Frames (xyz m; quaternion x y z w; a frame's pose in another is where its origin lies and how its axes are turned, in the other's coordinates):
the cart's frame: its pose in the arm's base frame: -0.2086 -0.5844 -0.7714 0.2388 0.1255 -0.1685 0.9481
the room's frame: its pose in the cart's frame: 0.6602 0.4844 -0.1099 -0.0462 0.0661 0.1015 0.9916
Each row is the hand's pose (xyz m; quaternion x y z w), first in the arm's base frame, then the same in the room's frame.
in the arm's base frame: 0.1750 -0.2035 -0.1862 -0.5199 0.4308 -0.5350 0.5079
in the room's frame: -0.6035 0.2977 0.4258 -0.5391 0.1852 -0.6706 0.4747
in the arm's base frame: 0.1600 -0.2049 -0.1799 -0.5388 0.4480 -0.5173 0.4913
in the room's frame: -0.6197 0.2964 0.4272 -0.5575 0.2075 -0.6615 0.4567
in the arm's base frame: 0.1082 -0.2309 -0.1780 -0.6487 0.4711 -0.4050 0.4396
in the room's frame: -0.6684 0.2650 0.4242 -0.6721 0.2574 -0.5800 0.3816
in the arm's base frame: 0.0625 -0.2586 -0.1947 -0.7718 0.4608 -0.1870 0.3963
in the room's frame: -0.7048 0.2256 0.4080 -0.8176 0.2961 -0.3916 0.3009
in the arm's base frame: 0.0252 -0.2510 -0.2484 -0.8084 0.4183 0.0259 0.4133
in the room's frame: -0.7211 0.2048 0.3478 -0.8907 0.2968 -0.1834 0.2915
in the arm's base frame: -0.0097 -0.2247 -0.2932 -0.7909 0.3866 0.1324 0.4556
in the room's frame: -0.7387 0.2047 0.2877 -0.8996 0.2831 -0.0693 0.3253
